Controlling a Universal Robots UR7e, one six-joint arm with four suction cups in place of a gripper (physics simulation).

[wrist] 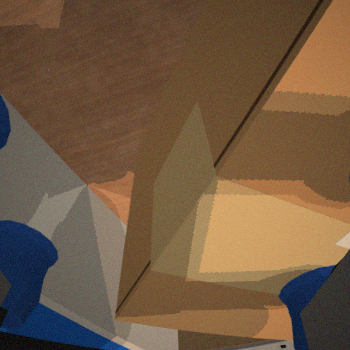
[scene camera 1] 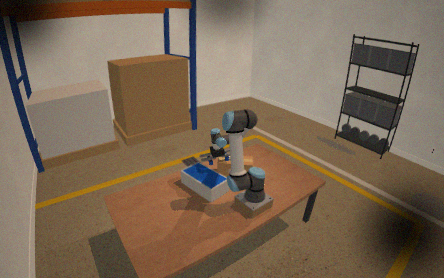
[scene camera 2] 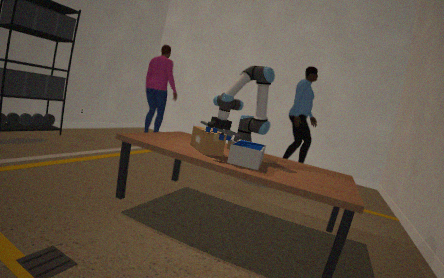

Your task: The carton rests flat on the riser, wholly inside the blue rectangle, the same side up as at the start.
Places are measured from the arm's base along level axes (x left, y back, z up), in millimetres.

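Where they show: hand, its tool point: (wrist: 169, 207) (scene camera 1: 218, 160) (scene camera 2: 217, 136); arm's base, origin of its link: (scene camera 1: 254, 196).
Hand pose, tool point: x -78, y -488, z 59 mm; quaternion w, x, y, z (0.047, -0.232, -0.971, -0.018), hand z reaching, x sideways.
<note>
Each offset is from my tool point to the top centre of the thing. Level surfaces: height alone.
The brown carton {dx -102, dy +108, dz +15 mm} (scene camera 1: 248, 159) (scene camera 2: 207, 144) (wrist: 264, 232) sits on the wooden table {dz -135 mm} (scene camera 1: 171, 233) (scene camera 2: 306, 179) beside the riser, mostly hidden behind the arm in scene camera 1. The white riser {dx +216, dy +76, dz -15 mm} (scene camera 1: 199, 186) (scene camera 2: 244, 157) (wrist: 69, 250) has a blue rectangle {dx +216, dy +76, dz -15 mm} (scene camera 1: 209, 176) (scene camera 2: 249, 145) on top with nothing on it. My suction gripper (scene camera 1: 217, 158) (scene camera 2: 219, 134) is down on the carton's top, its blue cups (wrist: 21, 257) touching it. The wrist view shows the carton's top and tape very close.
Two people walk behind the table, one in a magenta top (scene camera 2: 159, 86) and one in a light blue shirt (scene camera 2: 301, 113). A black shelf rack (scene camera 1: 381, 40) (scene camera 2: 70, 71), a large brown crate (scene camera 1: 153, 95), a grey box (scene camera 1: 72, 119) and a blue racking post (scene camera 1: 193, 65) stand around.
</note>
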